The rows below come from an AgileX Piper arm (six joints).
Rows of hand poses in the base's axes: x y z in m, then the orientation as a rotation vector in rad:
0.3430 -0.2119 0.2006 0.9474 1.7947 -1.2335
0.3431 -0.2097 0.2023 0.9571 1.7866 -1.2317
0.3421 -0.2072 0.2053 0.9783 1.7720 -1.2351
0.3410 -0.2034 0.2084 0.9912 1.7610 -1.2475
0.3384 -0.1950 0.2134 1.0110 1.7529 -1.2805
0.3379 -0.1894 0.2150 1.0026 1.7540 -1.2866
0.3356 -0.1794 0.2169 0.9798 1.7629 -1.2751
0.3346 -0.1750 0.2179 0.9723 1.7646 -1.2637
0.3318 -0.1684 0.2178 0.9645 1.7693 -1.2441
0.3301 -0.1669 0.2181 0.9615 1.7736 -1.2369
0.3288 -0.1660 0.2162 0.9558 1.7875 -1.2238
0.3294 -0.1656 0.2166 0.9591 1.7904 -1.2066
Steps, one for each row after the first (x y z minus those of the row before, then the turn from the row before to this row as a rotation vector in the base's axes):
0.0001 0.0022 0.0017 -0.0001 -0.0082 -0.0060
-0.0010 0.0025 0.0030 -0.0013 -0.0116 -0.0166
-0.0011 0.0038 0.0031 -0.0060 -0.0025 -0.0152
-0.0026 0.0084 0.0050 -0.0091 0.0105 -0.0300
-0.0005 0.0056 0.0016 -0.0050 0.0057 0.0028
-0.0023 0.0100 0.0019 0.0004 0.0032 0.0216
-0.0010 0.0044 0.0010 0.0023 -0.0041 0.0108
-0.0028 0.0066 -0.0001 0.0072 -0.0067 0.0151
-0.0017 0.0015 0.0003 0.0041 -0.0006 0.0057
-0.0013 0.0009 -0.0019 0.0111 0.0031 0.0106
0.0006 0.0004 0.0004 0.0100 -0.0082 0.0061

